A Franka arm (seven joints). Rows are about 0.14 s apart.
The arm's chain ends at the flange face. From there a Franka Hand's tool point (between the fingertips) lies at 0.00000 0.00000 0.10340 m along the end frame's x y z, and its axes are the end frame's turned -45 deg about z.
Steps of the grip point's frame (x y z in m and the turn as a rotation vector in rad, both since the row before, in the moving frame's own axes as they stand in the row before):
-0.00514, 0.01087, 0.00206, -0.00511, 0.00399, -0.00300
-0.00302, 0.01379, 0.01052, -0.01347, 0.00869, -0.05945
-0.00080, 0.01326, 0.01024, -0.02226, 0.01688, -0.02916
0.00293, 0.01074, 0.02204, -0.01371, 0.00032, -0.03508
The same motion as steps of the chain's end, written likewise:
0.00339, 0.01124, 0.00206, -0.00079, 0.00643, -0.00300
0.00599, 0.01159, 0.01053, -0.00338, 0.01567, -0.05945
0.00594, 0.00959, 0.01028, -0.00380, 0.02768, -0.02916
0.00862, 0.00456, 0.02205, -0.00947, 0.00992, -0.03508

